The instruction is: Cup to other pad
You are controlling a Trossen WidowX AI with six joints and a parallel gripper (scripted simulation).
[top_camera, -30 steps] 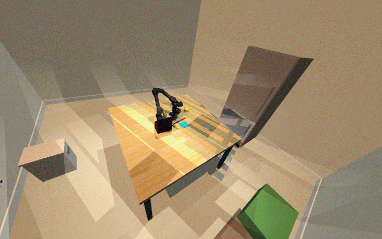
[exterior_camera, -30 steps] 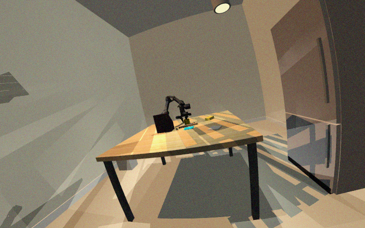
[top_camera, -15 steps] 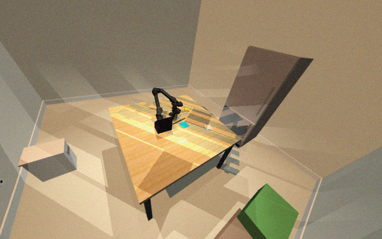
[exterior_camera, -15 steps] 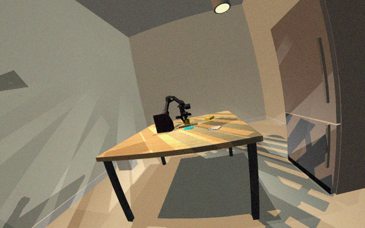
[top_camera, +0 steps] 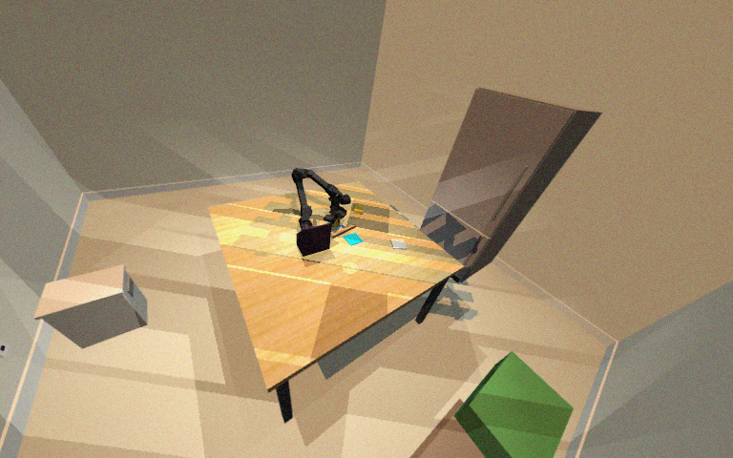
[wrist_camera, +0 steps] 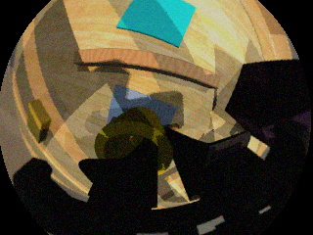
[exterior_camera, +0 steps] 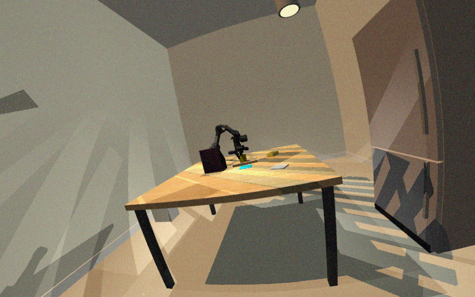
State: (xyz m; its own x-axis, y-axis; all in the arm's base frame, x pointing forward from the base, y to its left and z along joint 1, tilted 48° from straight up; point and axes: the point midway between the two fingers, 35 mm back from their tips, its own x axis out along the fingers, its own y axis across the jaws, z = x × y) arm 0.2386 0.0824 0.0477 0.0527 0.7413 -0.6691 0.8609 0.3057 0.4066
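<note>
Now: gripper tip 30 mm short of the light blue pad, 20 mm to the right of it and 50 mm above it. From my gripper tip the other things lie so: olive-yellow cup: 20 mm ahead, 20 mm to the left; teal pad: 70 mm ahead, 170 mm to the right, 50 mm below; yellow block: 300 mm ahead, 120 mm to the left, 20 mm below.
</note>
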